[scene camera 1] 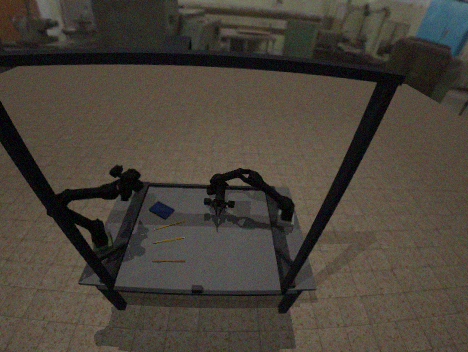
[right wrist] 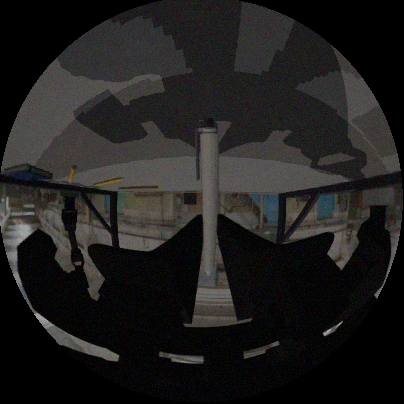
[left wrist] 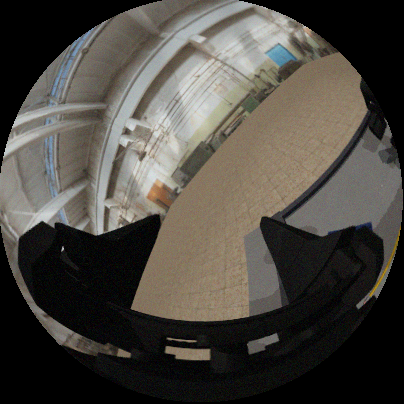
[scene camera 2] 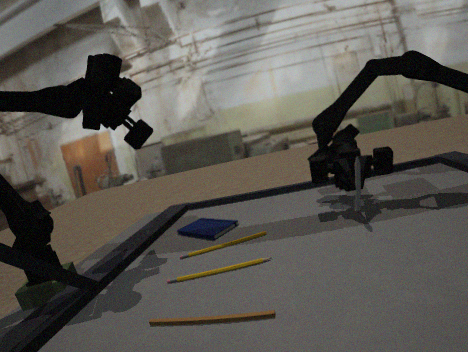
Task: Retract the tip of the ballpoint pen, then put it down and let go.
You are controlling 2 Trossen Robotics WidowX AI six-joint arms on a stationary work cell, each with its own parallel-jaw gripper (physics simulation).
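Places are measured from the left arm's base along level axes (x ahead, y left, z up), in metres.
Where they show: left gripper, fingertip midpoint: (left wrist: pixel 211 221) (scene camera 2: pixel 127 120); right gripper, fingertip midpoint: (scene camera 1: pixel 217 216) (right wrist: pixel 208 219) (scene camera 2: pixel 358 187); left arm's base, link origin: (scene camera 1: pixel 101 241) (right wrist: pixel 69 196); right arm's base, link origin: (scene camera 1: pixel 286 216).
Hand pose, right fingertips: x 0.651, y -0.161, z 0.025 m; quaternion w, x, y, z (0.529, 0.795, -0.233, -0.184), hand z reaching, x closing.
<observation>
Each offset is from my right fingertips to the top centre of the thing. Level surfaces: height alone.
The ballpoint pen (scene camera 2: pixel 358 184) (right wrist: pixel 210 165) is pale grey. It stands upright, its black button end down and its narrow tip end up. Its clip shows beside the barrel in the right wrist view. The button end is at or very near the grey tabletop {dz -0.065 m} (scene camera 1: pixel 225 265) (scene camera 2: pixel 325 290); contact cannot be told for sure. My right gripper (scene camera 1: pixel 218 206) (right wrist: pixel 208 219) is shut on the pen, around the tip half of its barrel. Whether the writing point is out is too small and dark to tell. My left gripper (left wrist: pixel 211 221) is open and empty, high above the left table edge.
A blue notebook {dz -0.053, dx -0.270, dy +0.258 m} (scene camera 1: pixel 162 210) (scene camera 2: pixel 207 228) lies at the back left of the table. Two yellow pencils {dz -0.058, dx -0.267, dy +0.121 m} (scene camera 2: pixel 225 245) {dz -0.057, dx -0.305, dy +0.021 m} (scene camera 2: pixel 220 270) and an orange-brown stick {dz -0.058, dx -0.356, dy -0.101 m} (scene camera 2: pixel 212 318) lie in front of it. A dark frame (scene camera 1: pixel 345 165) stands around the table.
</observation>
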